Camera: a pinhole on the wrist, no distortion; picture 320 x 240 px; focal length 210.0 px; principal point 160.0 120.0 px. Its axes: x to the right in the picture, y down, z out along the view. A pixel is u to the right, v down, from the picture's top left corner.
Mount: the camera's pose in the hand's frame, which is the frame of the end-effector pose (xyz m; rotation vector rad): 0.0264 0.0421 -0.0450 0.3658 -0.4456 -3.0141
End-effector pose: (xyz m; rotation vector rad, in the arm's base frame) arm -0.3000 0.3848 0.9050 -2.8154 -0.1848 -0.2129
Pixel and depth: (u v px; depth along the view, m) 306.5 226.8 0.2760
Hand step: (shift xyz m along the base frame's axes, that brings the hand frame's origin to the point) -0.1971 0.0772 -0.2236
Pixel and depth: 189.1 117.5 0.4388
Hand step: -0.0691 -0.0576 -0.3983
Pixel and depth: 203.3 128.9 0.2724
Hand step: -0.0522 -0.0417 -0.2326
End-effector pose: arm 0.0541 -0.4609 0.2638 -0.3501 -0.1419 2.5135
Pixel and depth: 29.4 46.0 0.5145
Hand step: -0.5008 -0.2144 0.3191
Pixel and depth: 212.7 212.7 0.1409
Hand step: -0.0051 -0.0397 0.0979
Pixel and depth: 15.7 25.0 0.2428
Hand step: -0.2767 -0.1229 0.1098
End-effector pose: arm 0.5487 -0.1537 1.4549 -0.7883 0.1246 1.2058
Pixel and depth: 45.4 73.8 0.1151
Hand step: -0.0900 0.1009 -0.0279
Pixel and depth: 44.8 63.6 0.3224
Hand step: -0.2415 0.2838 0.0299
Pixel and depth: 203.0 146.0 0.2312
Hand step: -0.1452 0.0520 0.1240
